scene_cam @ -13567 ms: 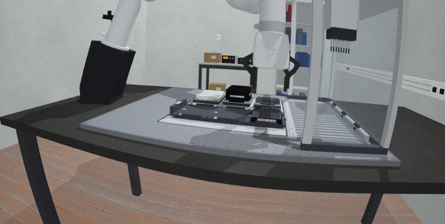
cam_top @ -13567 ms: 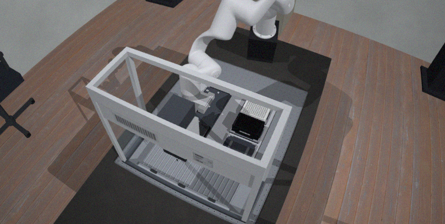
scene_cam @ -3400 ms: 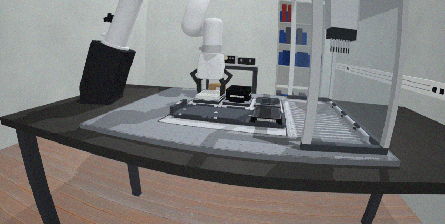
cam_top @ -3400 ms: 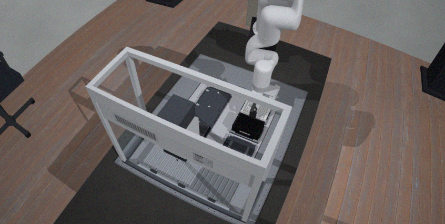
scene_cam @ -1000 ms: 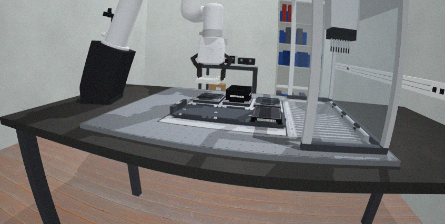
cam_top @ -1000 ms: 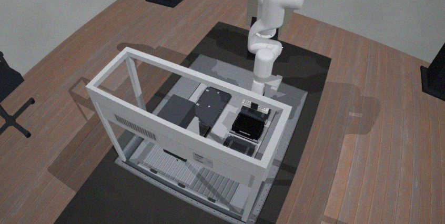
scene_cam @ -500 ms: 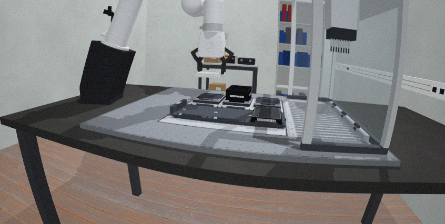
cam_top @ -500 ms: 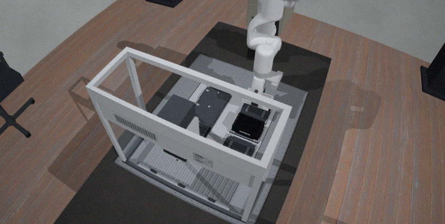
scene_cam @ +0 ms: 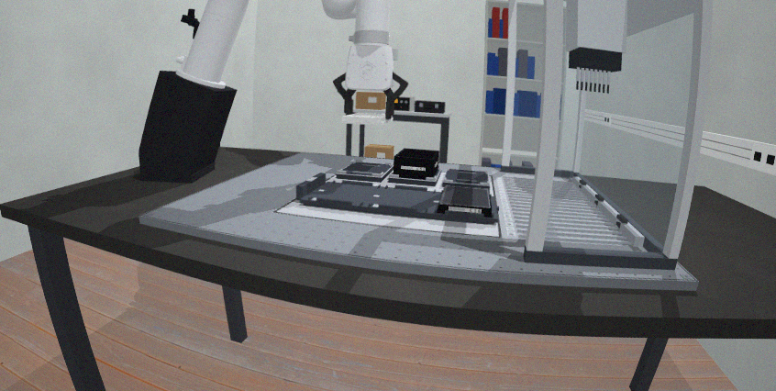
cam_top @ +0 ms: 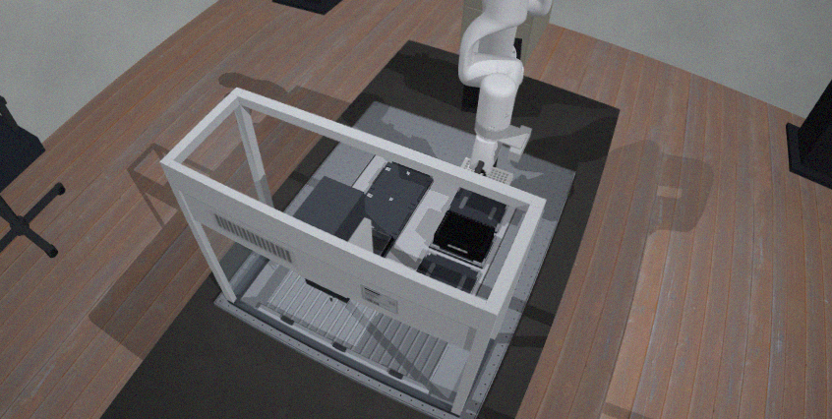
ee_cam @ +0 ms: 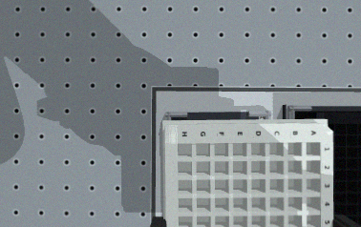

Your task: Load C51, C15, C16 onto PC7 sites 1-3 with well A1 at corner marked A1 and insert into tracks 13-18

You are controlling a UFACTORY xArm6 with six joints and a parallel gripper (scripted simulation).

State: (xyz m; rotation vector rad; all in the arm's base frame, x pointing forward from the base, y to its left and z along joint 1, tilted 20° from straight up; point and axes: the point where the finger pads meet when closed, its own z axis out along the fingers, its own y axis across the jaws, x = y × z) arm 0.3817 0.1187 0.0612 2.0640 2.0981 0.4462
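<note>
Now: the dark carrier PC7 210 mm to the right of my hand, 120 mm below it and 120 mm ahead of it. From my hand the other things lie so: apron: 140 mm below, 120 mm to the right, 110 mm ahead; white 96-well plate C15: 10 mm below; nest S1: 130 mm below.
</note>
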